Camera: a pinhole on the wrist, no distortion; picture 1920 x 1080 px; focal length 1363.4 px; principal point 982.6 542.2 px. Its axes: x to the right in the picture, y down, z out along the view. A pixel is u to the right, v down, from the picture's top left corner.
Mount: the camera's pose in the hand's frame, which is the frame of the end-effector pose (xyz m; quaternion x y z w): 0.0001 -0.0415 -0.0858 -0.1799 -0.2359 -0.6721 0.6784
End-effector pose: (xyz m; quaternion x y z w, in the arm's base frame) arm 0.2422 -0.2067 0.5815 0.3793 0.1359 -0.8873 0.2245
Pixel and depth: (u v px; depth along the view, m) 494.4 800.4 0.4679
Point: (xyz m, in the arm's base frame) 0.2610 -0.6225 0.6592
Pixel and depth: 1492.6 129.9 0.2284
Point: 0.2139 -0.2525 0.7432
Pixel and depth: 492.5 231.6 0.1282
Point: 0.3046 -0.2503 0.5993
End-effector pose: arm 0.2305 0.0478 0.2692 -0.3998 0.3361 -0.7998 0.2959
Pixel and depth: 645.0 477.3 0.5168
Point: 0.5579 -0.1974 0.0887
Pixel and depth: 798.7 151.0 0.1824
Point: 0.3194 0.0350 0.1998
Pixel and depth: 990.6 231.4 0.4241
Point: 0.5514 -0.0484 0.1812
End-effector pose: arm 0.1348 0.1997 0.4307 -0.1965 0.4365 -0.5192 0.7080
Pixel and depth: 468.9 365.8 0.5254
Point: 0.5501 0.4144 0.2961
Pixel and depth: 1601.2 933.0 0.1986
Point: 0.2455 0.1392 0.4880
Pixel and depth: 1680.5 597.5 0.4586
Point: 0.4954 0.1526 0.6534
